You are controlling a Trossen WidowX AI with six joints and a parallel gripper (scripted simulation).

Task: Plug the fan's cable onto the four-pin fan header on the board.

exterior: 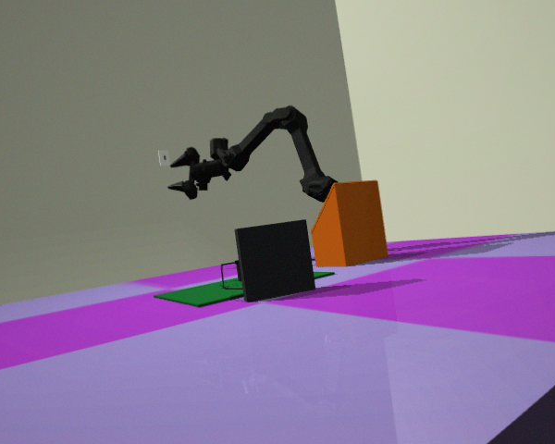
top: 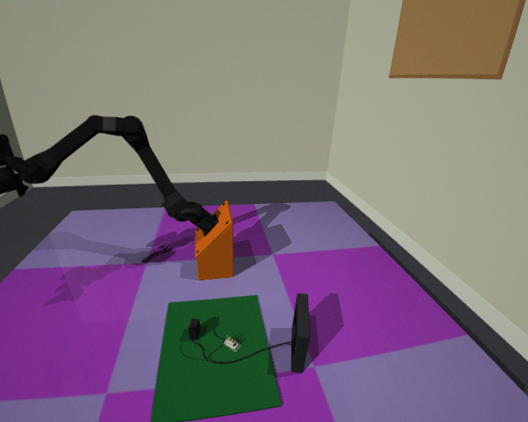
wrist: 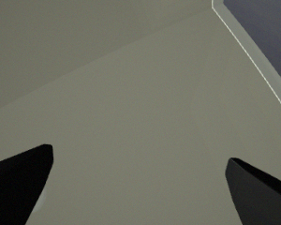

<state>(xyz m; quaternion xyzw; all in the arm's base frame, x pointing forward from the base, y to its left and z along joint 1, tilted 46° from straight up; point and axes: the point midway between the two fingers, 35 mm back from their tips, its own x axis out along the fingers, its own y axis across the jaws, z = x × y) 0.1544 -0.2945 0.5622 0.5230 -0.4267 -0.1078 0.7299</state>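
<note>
Now: the black plug 55 cm to the left of my gripper tip, 32 cm below it and 13 cm ahead of it. From my gripper tip the other things lie so: black fan 76 cm to the left, 28 cm below, 23 cm ahead; green board 59 cm to the left, 35 cm below, 18 cm ahead; white four-pin header 63 cm to the left, 34 cm below, 18 cm ahead.
</note>
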